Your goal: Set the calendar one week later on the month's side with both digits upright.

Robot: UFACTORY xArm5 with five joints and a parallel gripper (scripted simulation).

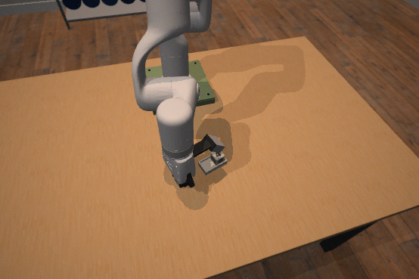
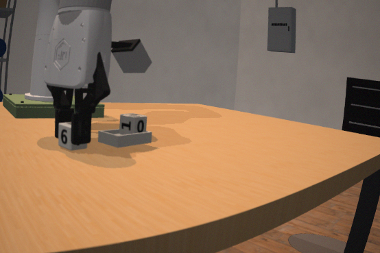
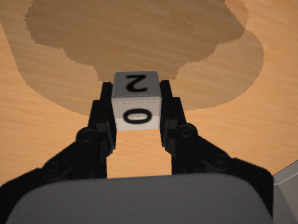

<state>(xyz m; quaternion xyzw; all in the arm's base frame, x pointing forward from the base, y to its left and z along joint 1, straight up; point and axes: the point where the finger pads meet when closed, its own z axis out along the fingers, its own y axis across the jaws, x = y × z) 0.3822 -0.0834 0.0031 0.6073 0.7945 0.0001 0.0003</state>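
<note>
Now: hand 1 cm above the digit cube. Round my hand: tray: 11 cm to the left, 3 cm behind, 2 cm below.
</note>
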